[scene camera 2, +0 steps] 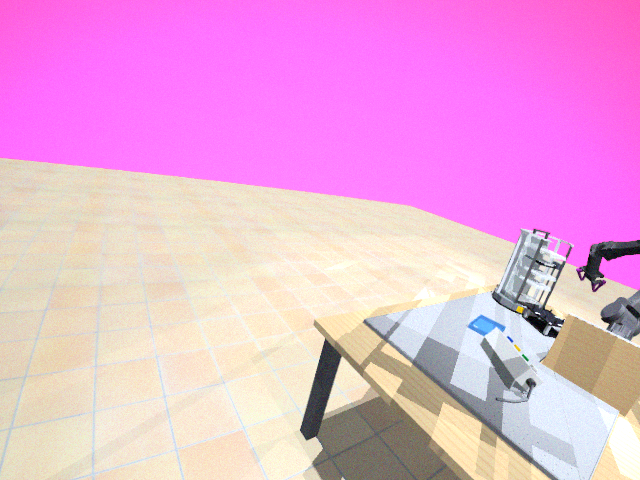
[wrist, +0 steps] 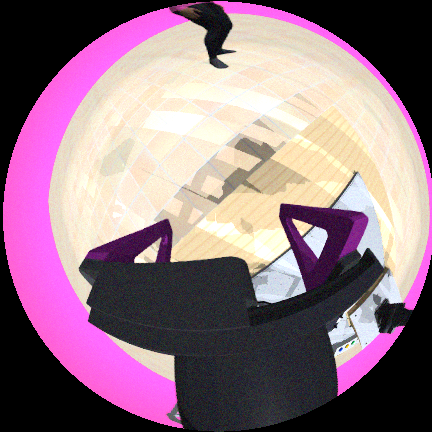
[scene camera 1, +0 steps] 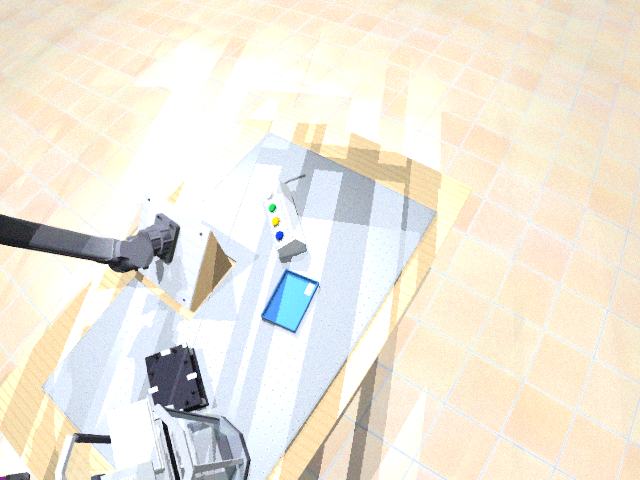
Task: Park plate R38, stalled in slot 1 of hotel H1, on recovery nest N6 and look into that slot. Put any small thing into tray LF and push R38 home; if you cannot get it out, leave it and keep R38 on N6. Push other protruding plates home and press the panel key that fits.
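Places are measured from the arm's base along level axes (x ahead, y right, z down), in metres.
Pixels of known places: gripper, fingertip midpoint: [scene camera 2: 587, 286] [wrist: 225, 217]; arm's base, link origin: [scene camera 2: 610, 348] [scene camera 1: 166, 237].
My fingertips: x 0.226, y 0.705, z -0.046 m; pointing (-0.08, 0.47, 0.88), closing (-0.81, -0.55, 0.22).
For each thing: its top centre in the pictures, then the offset to it from my fingertips. "pt": a spot on its surface instead. Level surfaces: height alone.
- black nest block, top centre: [scene camera 1: 169, 378] [scene camera 2: 550, 313] dx +0.025, dy -0.426, dz +0.106 m
- blue tray, top centre: [scene camera 1: 290, 298] [scene camera 2: 488, 325] dx +0.132, dy -0.785, dz +0.165 m
- key panel, top centre: [scene camera 1: 280, 209] [scene camera 2: 516, 346] dx -0.034, dy -0.977, dz +0.098 m
- cable, surface spot: [scene camera 1: 295, 179] pt dx -0.108, dy -1.135, dz +0.180 m
- grey mat, surface height: dz +0.182 m
The hotel [scene camera 1: 131, 434] [scene camera 2: 515, 268], a pale tower with several levels, stands at the table's far end in the scene camera 2 view. Its slot numbers and plate labels are too small to read, so I cannot tell R38. A black nest block [scene camera 1: 173, 377] with white pads lies beside it. The blue tray [scene camera 1: 290, 300] [scene camera 2: 484, 325] has a white label and no small thing visible inside. The key panel [scene camera 1: 295, 221] [scene camera 2: 509, 359] has green [scene camera 1: 272, 207], yellow [scene camera 1: 275, 221] and blue [scene camera 1: 279, 235] keys. My gripper [wrist: 225, 217] [scene camera 2: 589, 281] is open and empty, raised in the air near the hotel.
The arm's base is fixed to a tilted board [scene camera 1: 191, 268] with wooden sides, between the panel and the nest. A cable [scene camera 1: 295, 179] leaves the panel's end. A grey mat [scene camera 1: 330, 279] covers much of the wooden table. A person [wrist: 217, 37] stands on the floor beyond the table.
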